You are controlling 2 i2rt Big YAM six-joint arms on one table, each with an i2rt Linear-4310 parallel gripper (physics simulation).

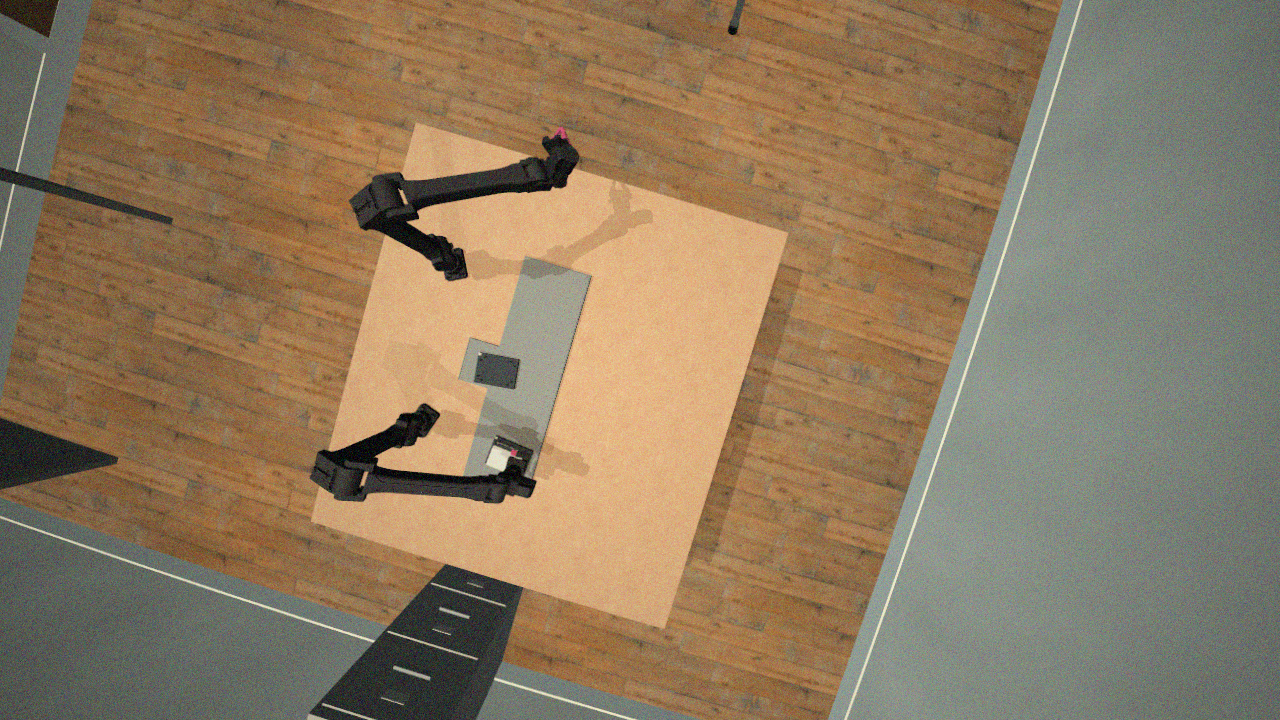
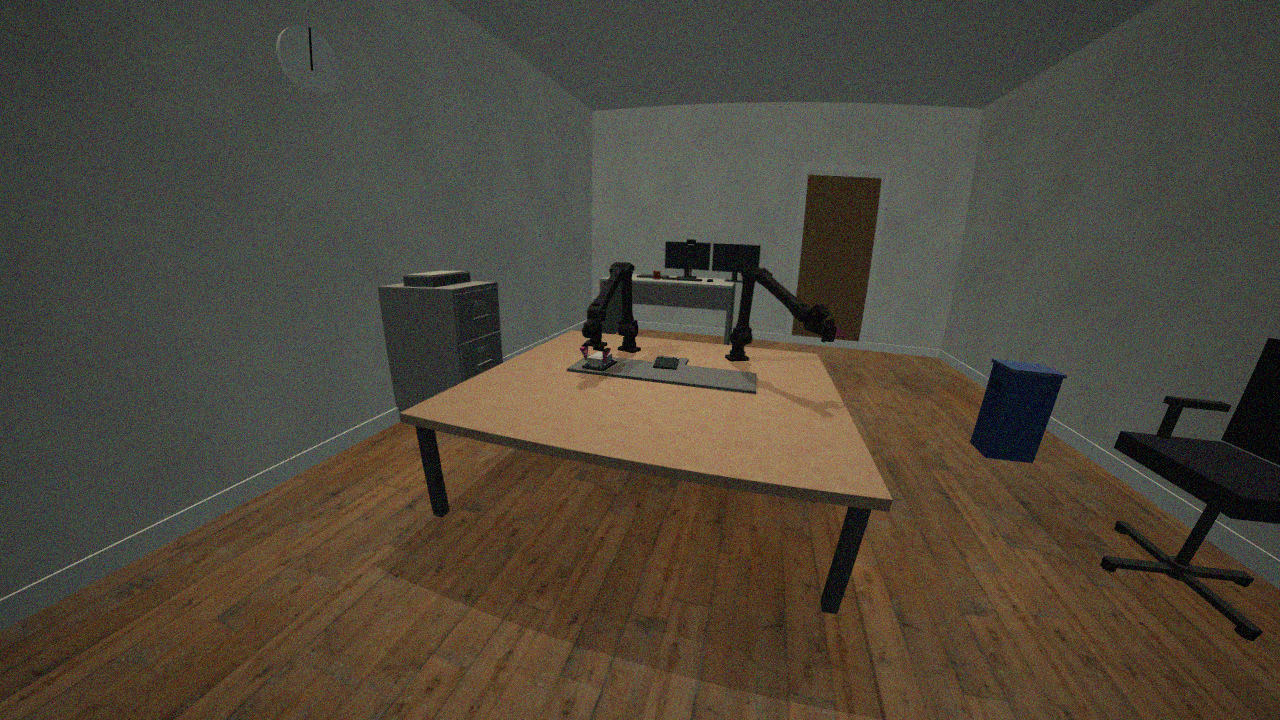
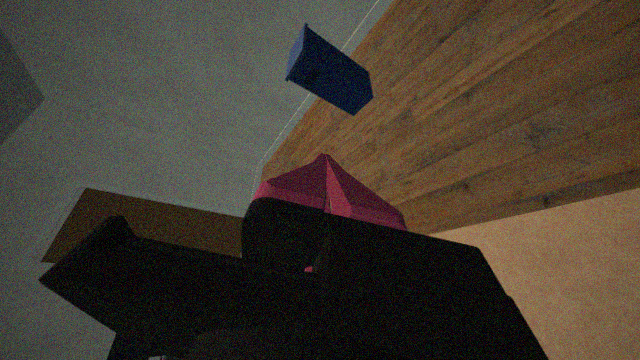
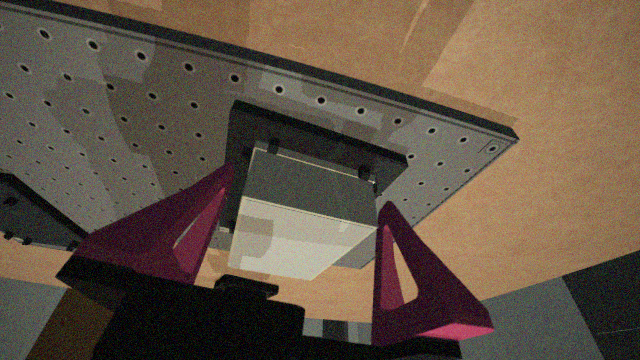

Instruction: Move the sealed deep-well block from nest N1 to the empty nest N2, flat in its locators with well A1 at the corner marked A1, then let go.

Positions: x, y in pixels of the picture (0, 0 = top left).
Scene:
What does the deep-well block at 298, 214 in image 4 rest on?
A dark nest.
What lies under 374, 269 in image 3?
The left gripper.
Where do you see a grey perforated plate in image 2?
695, 375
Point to a dark nest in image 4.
247, 123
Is the left gripper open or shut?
Shut.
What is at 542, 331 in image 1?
A grey perforated plate.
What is the right gripper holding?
Nothing.

